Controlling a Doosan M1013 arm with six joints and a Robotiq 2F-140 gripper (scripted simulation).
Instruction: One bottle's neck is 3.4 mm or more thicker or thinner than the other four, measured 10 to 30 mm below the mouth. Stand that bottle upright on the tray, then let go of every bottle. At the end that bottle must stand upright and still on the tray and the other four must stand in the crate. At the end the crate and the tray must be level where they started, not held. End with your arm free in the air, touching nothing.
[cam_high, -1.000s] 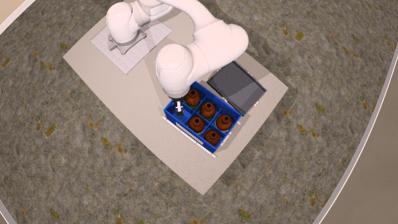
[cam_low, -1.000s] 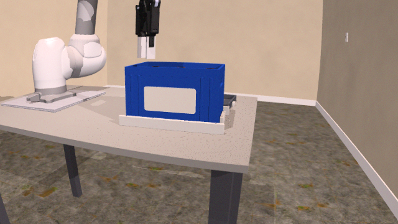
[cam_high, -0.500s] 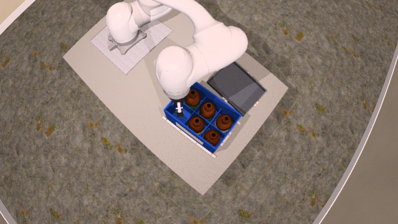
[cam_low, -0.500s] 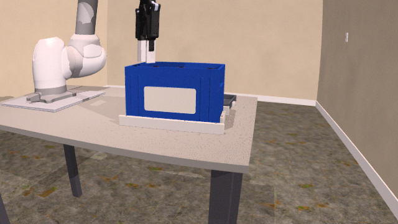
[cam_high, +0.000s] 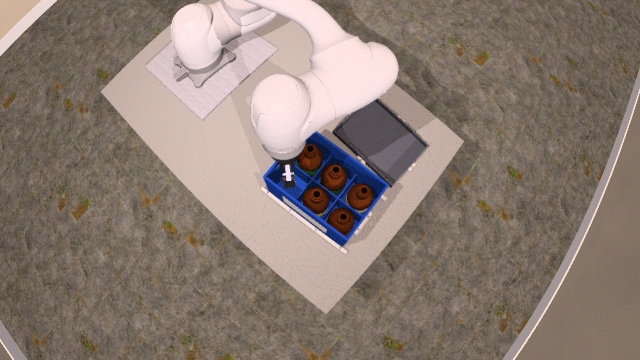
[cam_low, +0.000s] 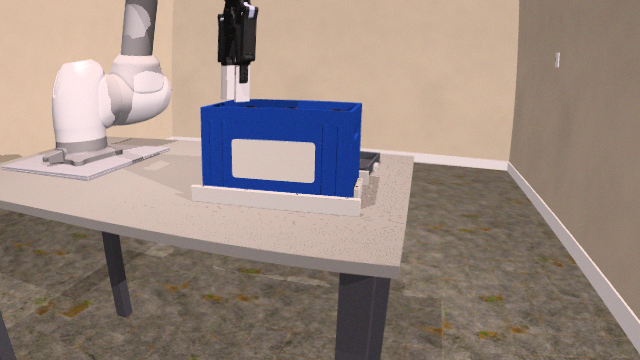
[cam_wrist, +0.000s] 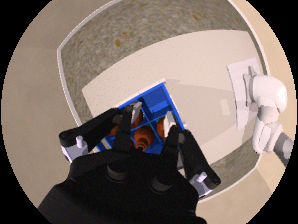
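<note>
Right now the crate is 130 mm below my hand, 80 mm ahead of it and 60 mm to the left of it. Also, from my hand: bottle: 180 mm ahead, 130 mm below, 20 mm to the left; dark grey tray: 310 mm to the left, 200 mm below, 80 mm ahead.
</note>
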